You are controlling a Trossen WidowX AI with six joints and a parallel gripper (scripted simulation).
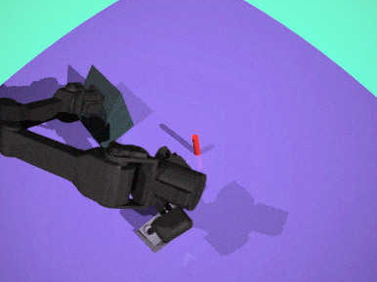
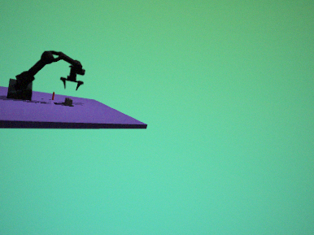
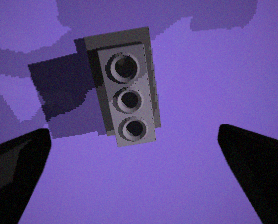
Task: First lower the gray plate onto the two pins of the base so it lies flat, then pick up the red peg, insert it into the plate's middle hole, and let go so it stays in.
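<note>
Now: gripper tip 9 cm past the red peg, 18 cm to the right of it and 10 cm above it. Also, from my gripper tip: base: 1 cm behind, 1 cm to the right, 13 cm below; gray plate: 1 cm to the right, 10 cm below.
</note>
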